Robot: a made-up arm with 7 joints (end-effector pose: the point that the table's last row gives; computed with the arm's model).
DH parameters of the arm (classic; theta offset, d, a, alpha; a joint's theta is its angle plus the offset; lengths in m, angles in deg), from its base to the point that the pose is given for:
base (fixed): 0 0.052 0 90
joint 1: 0 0.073 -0.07 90
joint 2: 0 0.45 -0.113 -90
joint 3: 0 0.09 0.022 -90
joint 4: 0 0.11 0.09 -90
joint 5: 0 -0.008 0.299 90
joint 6: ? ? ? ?
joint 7: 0 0.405 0.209 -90
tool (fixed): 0 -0.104 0 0
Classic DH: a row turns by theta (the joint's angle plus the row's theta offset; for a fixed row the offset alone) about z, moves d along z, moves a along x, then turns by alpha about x.
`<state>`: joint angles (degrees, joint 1 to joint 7).
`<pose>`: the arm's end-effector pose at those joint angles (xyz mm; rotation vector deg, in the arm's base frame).
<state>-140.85 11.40 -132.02 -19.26 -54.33 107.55 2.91</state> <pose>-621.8 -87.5 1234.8 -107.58 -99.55 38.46</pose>
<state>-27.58 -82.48 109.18 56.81 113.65 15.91 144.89</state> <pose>159.5 -220.4 -6.1 84.82 -115.40 68.56</pose>
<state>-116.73 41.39 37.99 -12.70 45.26 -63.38 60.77</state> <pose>-65.2 -282.1 591.5 -118.71 45.56 -11.14</pose>
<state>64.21 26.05 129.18 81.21 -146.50 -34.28 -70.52</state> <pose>126.9 328.1 -646.2 119.95 84.55 -74.17</pose>
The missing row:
joint 6: 0 -0.096 -0.066 90
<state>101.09 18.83 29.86 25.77 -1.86 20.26 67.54</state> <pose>-136.4 -338.5 333.4 33.09 157.89 -29.47</pose>
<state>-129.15 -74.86 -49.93 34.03 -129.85 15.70 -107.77</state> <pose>-651.7 294.5 43.5 109.38 108.37 69.34</pose>
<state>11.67 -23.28 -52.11 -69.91 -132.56 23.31 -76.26</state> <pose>142.3 -314.1 270.4 -74.68 -18.10 -25.43</pose>
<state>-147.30 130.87 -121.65 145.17 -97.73 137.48 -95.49</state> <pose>178.9 -620.0 926.3 -93.99 89.34 -2.79</pose>
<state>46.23 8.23 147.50 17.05 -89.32 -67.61 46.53</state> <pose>-17.9 -370.1 -565.5 -45.82 41.55 -48.44</pose>
